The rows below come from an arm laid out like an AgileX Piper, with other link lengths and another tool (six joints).
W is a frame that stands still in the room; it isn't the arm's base.
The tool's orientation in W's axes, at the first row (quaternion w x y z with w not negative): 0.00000, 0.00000, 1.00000, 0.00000
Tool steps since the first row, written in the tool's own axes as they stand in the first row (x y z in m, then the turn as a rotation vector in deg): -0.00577, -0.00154, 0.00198, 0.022, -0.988, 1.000; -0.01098, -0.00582, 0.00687, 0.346, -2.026, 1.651; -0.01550, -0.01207, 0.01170, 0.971, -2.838, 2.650; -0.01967, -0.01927, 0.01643, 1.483, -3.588, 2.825; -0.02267, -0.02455, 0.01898, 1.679, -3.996, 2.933; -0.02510, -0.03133, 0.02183, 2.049, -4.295, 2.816; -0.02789, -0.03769, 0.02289, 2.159, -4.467, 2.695; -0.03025, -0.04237, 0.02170, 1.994, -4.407, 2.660; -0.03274, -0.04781, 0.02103, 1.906, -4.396, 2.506; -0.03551, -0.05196, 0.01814, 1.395, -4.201, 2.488; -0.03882, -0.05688, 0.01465, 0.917, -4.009, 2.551; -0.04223, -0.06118, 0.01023, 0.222, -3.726, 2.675; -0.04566, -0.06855, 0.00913, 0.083, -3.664, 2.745
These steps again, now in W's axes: 0.00577, -0.00154, -0.00198, -0.022, -0.988, -1.000; 0.01098, -0.00582, -0.00687, -0.346, -2.026, -1.651; 0.01550, -0.01207, -0.01170, -0.971, -2.838, -2.650; 0.01967, -0.01927, -0.01643, -1.483, -3.588, -2.825; 0.02267, -0.02455, -0.01898, -1.679, -3.996, -2.933; 0.02510, -0.03133, -0.02183, -2.049, -4.295, -2.816; 0.02789, -0.03769, -0.02289, -2.159, -4.467, -2.695; 0.03025, -0.04237, -0.02170, -1.994, -4.407, -2.660; 0.03274, -0.04781, -0.02103, -1.906, -4.396, -2.506; 0.03551, -0.05196, -0.01814, -1.395, -4.201, -2.488; 0.03882, -0.05688, -0.01465, -0.917, -4.009, -2.551; 0.04223, -0.06118, -0.01023, -0.222, -3.726, -2.675; 0.04566, -0.06855, -0.00913, -0.083, -3.664, -2.745
